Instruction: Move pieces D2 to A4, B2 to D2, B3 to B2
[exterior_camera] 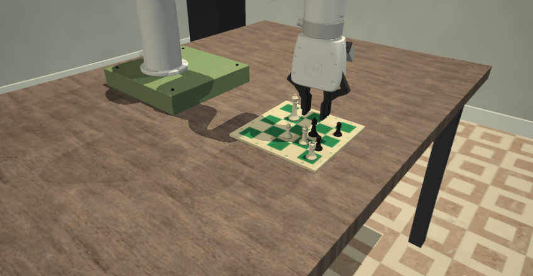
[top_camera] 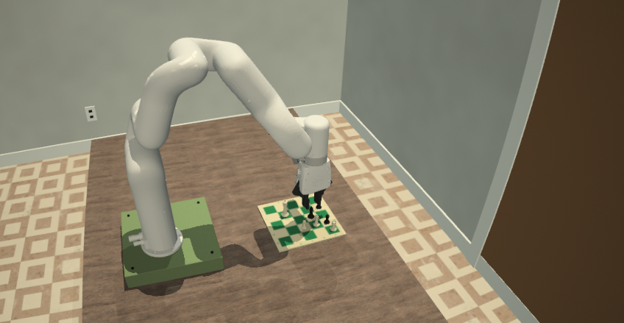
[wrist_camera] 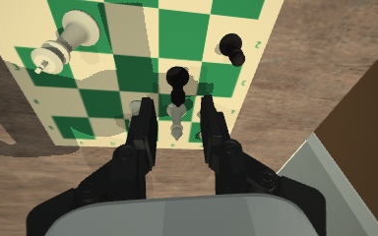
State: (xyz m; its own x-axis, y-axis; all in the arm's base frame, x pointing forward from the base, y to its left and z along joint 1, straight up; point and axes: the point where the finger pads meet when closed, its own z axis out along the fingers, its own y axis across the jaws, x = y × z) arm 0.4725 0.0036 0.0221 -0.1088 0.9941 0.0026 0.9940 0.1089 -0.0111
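My gripper is now 50 mm above the black bishop. The rest, counted from my hand: chessboard (70 mm below, 40 mm behind); then white pawn (60 mm below, 40 mm to the right, 40 mm behind); then white king (70 mm behind, 40 mm to the left, 40 mm below).
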